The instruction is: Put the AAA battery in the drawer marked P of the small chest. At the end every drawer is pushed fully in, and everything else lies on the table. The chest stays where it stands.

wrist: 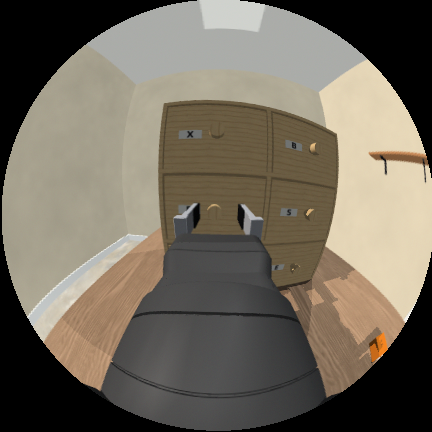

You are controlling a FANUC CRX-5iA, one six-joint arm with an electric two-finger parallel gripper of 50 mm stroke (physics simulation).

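Frame: origin at the arm's base, x ahead, y left, z up, level; millimetres.
Where they show: gripper, fingertip midpoint: point(218, 210).
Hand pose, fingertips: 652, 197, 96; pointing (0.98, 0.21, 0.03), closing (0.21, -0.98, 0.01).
Note:
After its pixels a point has its place, as x, y, z.
The small wooden chest point(269, 150) {670, 133, 181} stands ahead, with drawers marked X point(235, 145) {658, 178, 182}, B point(293, 165) {680, 95, 166}, S point(290, 192) {679, 97, 126} and F or E point(300, 255) {692, 50, 17}; their fronts look flush. The middle left drawer point(227, 187) {657, 187, 127} has a label point(184, 207) {642, 241, 99} mostly hidden by the left finger, so its letter cannot be read. My gripper point(218, 210) {652, 197, 96} is open and empty, in front of this drawer, with the round knob point(214, 209) {635, 198, 101} showing between its fingers. The gripper body hides the lower left of the chest. The AAA battery does not show in this view, nor does a readable P label.
An orange object point(378, 347) lies on the wooden table point(110, 300) {547, 360, -53} at the lower right. Shadows fall on the table right of the chest. A wooden wall shelf point(400, 157) with dark brackets is on the right wall. Walls stand behind and to both sides.

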